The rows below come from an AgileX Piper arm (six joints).
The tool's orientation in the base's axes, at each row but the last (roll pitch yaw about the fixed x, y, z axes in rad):
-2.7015, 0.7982, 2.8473
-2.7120, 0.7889, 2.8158
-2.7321, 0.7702, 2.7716
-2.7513, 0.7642, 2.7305
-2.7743, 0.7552, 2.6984
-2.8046, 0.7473, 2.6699
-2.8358, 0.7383, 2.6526
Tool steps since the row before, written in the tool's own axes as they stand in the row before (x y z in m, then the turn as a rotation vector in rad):
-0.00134, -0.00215, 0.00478, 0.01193, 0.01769, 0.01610
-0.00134, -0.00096, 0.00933, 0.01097, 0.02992, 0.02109
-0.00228, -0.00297, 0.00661, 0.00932, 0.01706, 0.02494
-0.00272, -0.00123, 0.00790, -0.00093, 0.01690, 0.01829
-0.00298, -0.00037, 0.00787, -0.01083, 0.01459, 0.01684
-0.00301, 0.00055, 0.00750, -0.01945, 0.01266, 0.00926
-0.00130, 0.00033, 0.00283, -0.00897, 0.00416, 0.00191
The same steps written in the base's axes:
0.00208, -0.00479, -0.00142, 0.00983, 0.00658, -0.02397
0.00480, -0.00665, -0.00474, 0.01984, 0.01274, -0.03008
0.00276, -0.00681, -0.00192, 0.01509, 0.00028, -0.02779
0.00448, -0.00647, -0.00305, 0.01889, 0.00122, -0.01621
0.00507, -0.00592, -0.00321, 0.02335, -0.00270, -0.00784
0.00547, -0.00499, -0.00328, 0.02457, -0.00256, 0.00374
0.00226, -0.00181, -0.00119, 0.00928, -0.00109, 0.00376

